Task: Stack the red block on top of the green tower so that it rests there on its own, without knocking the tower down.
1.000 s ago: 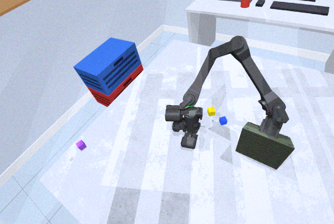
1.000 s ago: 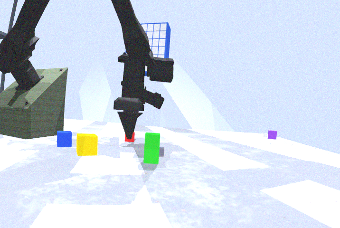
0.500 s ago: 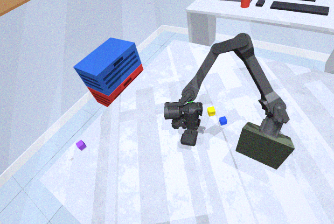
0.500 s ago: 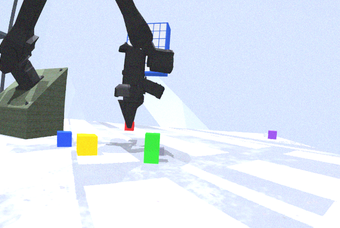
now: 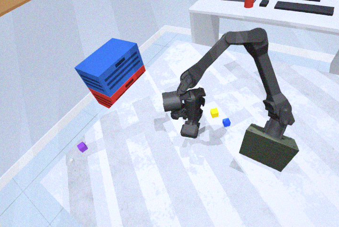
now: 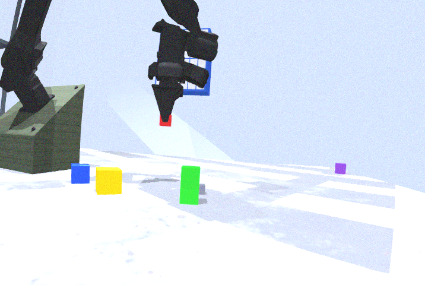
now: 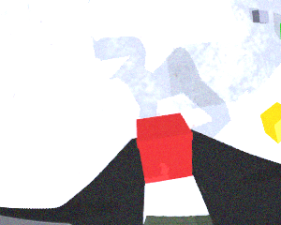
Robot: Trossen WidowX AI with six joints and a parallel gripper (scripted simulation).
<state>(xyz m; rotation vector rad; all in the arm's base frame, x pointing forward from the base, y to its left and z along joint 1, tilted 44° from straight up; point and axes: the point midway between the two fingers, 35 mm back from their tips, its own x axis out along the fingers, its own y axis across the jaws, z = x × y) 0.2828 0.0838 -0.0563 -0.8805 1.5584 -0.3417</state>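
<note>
Now: gripper tip 110 mm short of the tiny grey cube, 110 mm to the left of it and 110 mm above it. The rest, counted from my gripper tip: blue block (80 mm behind, 150 mm to the right, 100 mm below); then yellow block (180 mm to the right, 100 mm below); then red block (right at my gripper tip).
</note>
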